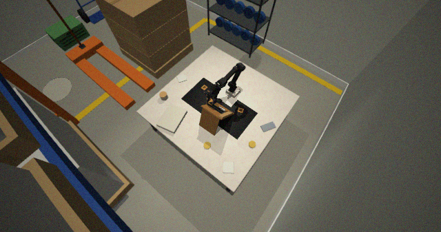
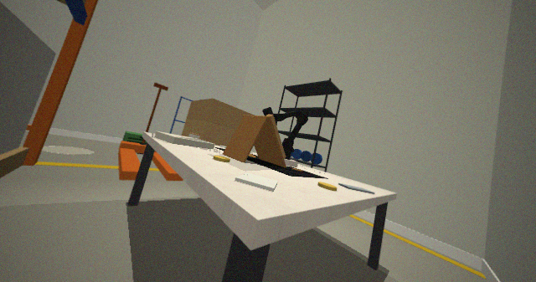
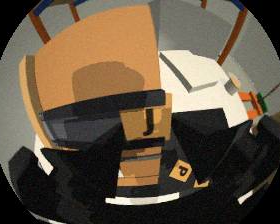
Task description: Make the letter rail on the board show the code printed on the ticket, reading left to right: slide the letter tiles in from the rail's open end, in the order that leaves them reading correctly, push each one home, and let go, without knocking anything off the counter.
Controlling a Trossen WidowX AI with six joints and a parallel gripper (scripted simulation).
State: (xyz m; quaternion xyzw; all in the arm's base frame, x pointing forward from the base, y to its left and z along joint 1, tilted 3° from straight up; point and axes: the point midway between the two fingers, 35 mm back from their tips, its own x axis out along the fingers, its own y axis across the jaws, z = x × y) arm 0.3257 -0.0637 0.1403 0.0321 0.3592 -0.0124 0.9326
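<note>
Right now the white ticket is 6 cm behind my gripper tip, 10 cm to the left of it and 8 cm below it. Also, from my gripper tip: black mat 15 cm behind, 4 cm to the left, 16 cm below; grey card 19 cm behind, 60 cm to the left, 16 cm below.
</note>
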